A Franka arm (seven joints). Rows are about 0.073 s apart.
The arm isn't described. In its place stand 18 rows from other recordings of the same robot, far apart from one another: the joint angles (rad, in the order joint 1, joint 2, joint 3, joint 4, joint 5, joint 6, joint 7), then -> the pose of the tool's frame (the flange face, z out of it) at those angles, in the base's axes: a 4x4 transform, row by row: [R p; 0 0 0 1], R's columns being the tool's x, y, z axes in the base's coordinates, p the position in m.
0.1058 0.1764 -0.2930 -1.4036 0.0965 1.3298 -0.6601 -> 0.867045, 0.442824, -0.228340, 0.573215; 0.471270, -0.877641, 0.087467, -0.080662; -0.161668, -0.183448, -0.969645, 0.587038; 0, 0, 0, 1
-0.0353 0.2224 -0.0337 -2.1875 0.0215 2.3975 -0.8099 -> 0.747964, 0.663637, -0.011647, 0.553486; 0.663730, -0.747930, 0.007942, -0.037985; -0.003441, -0.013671, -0.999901, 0.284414; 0, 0, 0, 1
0.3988 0.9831 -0.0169 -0.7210 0.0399 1.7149 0.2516 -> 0.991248, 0.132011, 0.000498, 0.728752; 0.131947, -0.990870, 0.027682, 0.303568; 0.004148, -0.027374, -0.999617, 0.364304; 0, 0, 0, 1
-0.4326 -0.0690 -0.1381 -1.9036 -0.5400 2.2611 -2.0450 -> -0.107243, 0.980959, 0.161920, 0.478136; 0.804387, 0.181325, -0.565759, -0.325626; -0.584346, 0.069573, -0.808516, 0.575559; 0, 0, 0, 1
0.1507 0.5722 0.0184 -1.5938 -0.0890 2.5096 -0.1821 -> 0.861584, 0.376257, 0.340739, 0.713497; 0.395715, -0.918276, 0.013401, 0.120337; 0.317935, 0.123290, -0.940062, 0.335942; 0, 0, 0, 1
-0.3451 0.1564 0.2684 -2.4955 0.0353 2.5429 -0.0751 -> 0.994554, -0.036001, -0.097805, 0.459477; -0.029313, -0.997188, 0.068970, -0.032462; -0.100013, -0.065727, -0.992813, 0.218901; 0, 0, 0, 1
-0.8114 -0.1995 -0.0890 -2.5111 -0.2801 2.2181 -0.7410 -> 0.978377, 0.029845, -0.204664, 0.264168; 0.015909, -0.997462, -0.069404, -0.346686; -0.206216, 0.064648, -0.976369, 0.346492; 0, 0, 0, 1
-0.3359 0.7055 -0.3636 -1.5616 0.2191 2.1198 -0.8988 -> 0.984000, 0.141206, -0.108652, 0.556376; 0.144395, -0.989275, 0.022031, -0.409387; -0.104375, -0.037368, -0.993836, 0.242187; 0, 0, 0, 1
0.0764 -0.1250 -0.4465 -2.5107 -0.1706 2.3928 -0.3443 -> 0.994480, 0.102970, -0.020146, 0.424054; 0.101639, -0.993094, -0.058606, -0.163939; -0.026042, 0.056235, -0.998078, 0.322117; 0, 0, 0, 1
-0.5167 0.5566 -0.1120 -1.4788 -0.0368 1.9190 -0.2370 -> 0.924848, -0.351176, -0.146055, 0.565536; -0.356520, -0.934219, -0.011310, -0.399176; -0.132475, 0.062531, -0.989212, 0.345041; 0, 0, 0, 1
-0.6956 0.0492 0.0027 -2.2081 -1.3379 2.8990 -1.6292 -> -0.376394, 0.834993, 0.401391, 0.462332; 0.540428, 0.549788, -0.636923, -0.308329; -0.752506, -0.022812, -0.658190, 0.396413; 0, 0, 0, 1
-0.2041 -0.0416 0.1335 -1.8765 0.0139 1.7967 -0.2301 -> 0.987194, 0.154962, -0.037873, 0.544223; 0.155465, -0.987783, 0.010718, -0.036326; -0.035749, -0.016469, -0.999225, 0.521070; 0, 0, 0, 1
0.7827 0.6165 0.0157 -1.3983 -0.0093 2.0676 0.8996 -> 0.994405, -0.099186, 0.036356, 0.508426; -0.100567, -0.994190, 0.038369, 0.517894; 0.032339, -0.041810, -0.998602, 0.350509; 0, 0, 0, 1
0.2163 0.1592 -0.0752 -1.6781 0.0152 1.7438 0.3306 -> 0.977434, -0.189960, -0.092399, 0.594754; -0.191683, -0.981405, -0.010068, 0.088402; -0.088768, 0.027552, -0.995671, 0.495882; 0, 0, 0, 1
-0.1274 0.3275 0.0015 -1.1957 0.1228 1.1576 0.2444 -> 0.876080, -0.341035, -0.340850, 0.600544; -0.304740, -0.939457, 0.156699, -0.059715; -0.373654, -0.033410, -0.926966, 0.575965; 0, 0, 0, 1
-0.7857 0.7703 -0.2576 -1.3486 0.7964 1.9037 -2.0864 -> 0.606453, 0.680239, 0.411692, 0.442862; 0.587232, -0.732265, 0.344885, -0.576079; 0.536072, 0.032602, -0.843543, 0.271730; 0, 0, 0, 1
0.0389 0.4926 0.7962 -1.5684 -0.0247 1.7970 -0.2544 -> 0.486286, 0.816552, -0.311076, 0.489154; 0.873006, -0.469188, 0.133130, 0.429743; -0.037245, -0.336310, -0.941014, 0.419383; 0, 0, 0, 1
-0.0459 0.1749 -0.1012 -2.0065 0.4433 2.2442 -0.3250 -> 0.986350, -0.063294, 0.152012, 0.589860; -0.107050, -0.947944, 0.299906, -0.073196; 0.125116, -0.312085, -0.941780, 0.378553; 0, 0, 0, 1
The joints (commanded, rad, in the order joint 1, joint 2, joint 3, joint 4, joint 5, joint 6, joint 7), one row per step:
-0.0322, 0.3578, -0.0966, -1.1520, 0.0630, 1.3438, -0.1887
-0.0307, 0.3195, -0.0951, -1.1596, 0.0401, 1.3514, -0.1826
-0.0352, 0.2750, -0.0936, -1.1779, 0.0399, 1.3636, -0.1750
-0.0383, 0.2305, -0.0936, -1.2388, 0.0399, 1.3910, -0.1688
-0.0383, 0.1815, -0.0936, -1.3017, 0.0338, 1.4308, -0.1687
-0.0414, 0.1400, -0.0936, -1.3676, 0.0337, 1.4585, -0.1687
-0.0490, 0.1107, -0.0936, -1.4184, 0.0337, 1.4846, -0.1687
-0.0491, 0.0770, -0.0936, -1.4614, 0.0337, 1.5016, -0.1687
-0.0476, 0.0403, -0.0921, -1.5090, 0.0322, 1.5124, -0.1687
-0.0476, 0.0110, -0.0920, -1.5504, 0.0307, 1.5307, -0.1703
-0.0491, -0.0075, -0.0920, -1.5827, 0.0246, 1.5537, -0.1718
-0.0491, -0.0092, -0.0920, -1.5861, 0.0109, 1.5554, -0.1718
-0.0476, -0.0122, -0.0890, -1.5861, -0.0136, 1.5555, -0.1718
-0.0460, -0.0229, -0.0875, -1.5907, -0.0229, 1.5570, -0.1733
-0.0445, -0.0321, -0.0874, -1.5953, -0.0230, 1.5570, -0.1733
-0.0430, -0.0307, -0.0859, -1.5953, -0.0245, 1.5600, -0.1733
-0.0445, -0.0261, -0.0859, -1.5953, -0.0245, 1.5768, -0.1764
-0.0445, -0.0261, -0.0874, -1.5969, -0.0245, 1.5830, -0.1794
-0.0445, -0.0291, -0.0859, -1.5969, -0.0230, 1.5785, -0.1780
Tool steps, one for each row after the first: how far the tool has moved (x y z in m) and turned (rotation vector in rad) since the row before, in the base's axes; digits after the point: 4 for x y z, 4 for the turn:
-0.0094, -0.0010, 0.0212, -0.0242, -0.0354, -0.0053
-0.0114, -0.0020, 0.0202, -0.0012, -0.0382, -0.0113
-0.0097, -0.0025, 0.0018, 0.0022, -0.0111, -0.0111
-0.0100, -0.0014, 0.0039, -0.0048, -0.0253, -0.0026
-0.0096, -0.0022, -0.0035, 0.0034, -0.0036, -0.0046
-0.0068, -0.0047, -0.0043, 0.0021, -0.0048, -0.0088
-0.0086, 0.0000, 0.0008, 0.0021, -0.0079, -0.0009
-0.0102, 0.0018, -0.0005, 0.0020, 0.0000, 0.0024
-0.0075, 0.0001, -0.0015, 0.0004, -0.0062, 0.0010
-0.0039, -0.0015, -0.0030, -0.0056, -0.0085, -0.0007
-0.0006, -0.0015, -0.0005, -0.0134, 0.0019, 0.0000
-0.0009, -0.0001, 0.0017, -0.0245, 0.0003, 0.0046
-0.0030, 0.0008, 0.0038, -0.0093, -0.0063, 0.0046
-0.0027, 0.0010, 0.0028, 0.0001, -0.0046, 0.0016
0.0009, 0.0014, -0.0005, -0.0019, -0.0014, 0.0031
0.0030, -0.0011, -0.0010, -0.0020, -0.0120, 0.0020
0.0005, -0.0009, -0.0002, -0.0006, -0.0045, 0.0016
-0.0012, 0.0011, 0.0012, 0.0019, 0.0012, 0.0000

